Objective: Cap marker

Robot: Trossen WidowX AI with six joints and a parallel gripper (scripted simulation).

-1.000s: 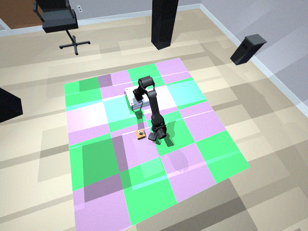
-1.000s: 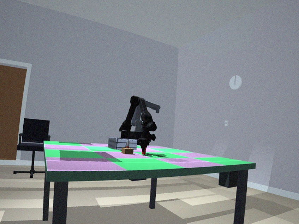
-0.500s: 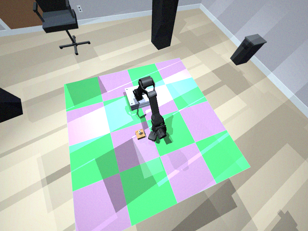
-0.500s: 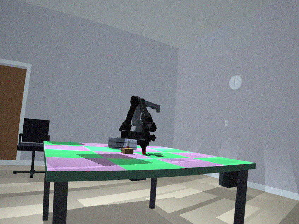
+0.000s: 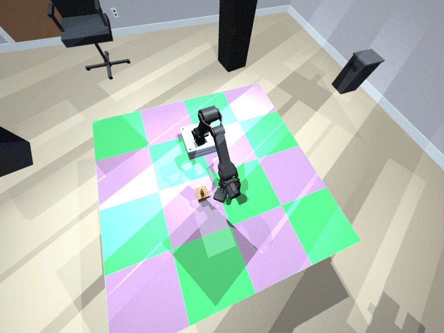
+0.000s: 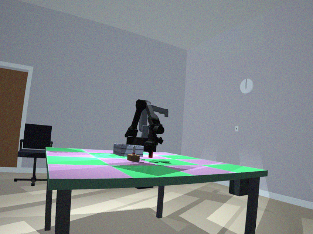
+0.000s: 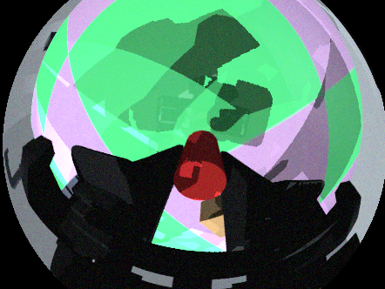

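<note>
Now: gripper tip 120 mm to the left of the tan holder block, 40 mm past it and 20 mm above it. From my gripper tip the other things lie so: red cap: 10 mm above.
</note>
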